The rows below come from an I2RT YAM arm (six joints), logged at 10 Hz.
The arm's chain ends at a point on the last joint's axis. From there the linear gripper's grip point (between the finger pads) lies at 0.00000 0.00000 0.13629 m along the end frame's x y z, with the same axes.
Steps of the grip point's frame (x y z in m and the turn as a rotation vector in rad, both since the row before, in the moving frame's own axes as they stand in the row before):
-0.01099 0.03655 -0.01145 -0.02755 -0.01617 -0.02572
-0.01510 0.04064 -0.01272 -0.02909 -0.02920 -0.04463
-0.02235 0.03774 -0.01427 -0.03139 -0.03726 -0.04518
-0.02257 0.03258 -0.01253 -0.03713 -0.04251 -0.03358
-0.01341 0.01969 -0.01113 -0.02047 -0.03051 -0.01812
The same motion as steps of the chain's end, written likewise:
-0.00884 0.03277 -0.01138 -0.02755 -0.01617 -0.02572
-0.01121 0.03659 -0.01260 -0.02909 -0.02920 -0.04463
-0.01737 0.03335 -0.01411 -0.03139 -0.03726 -0.04518
-0.01687 0.02743 -0.01231 -0.03713 -0.04251 -0.03358
-0.00928 0.01686 -0.01104 -0.02047 -0.03051 -0.01812

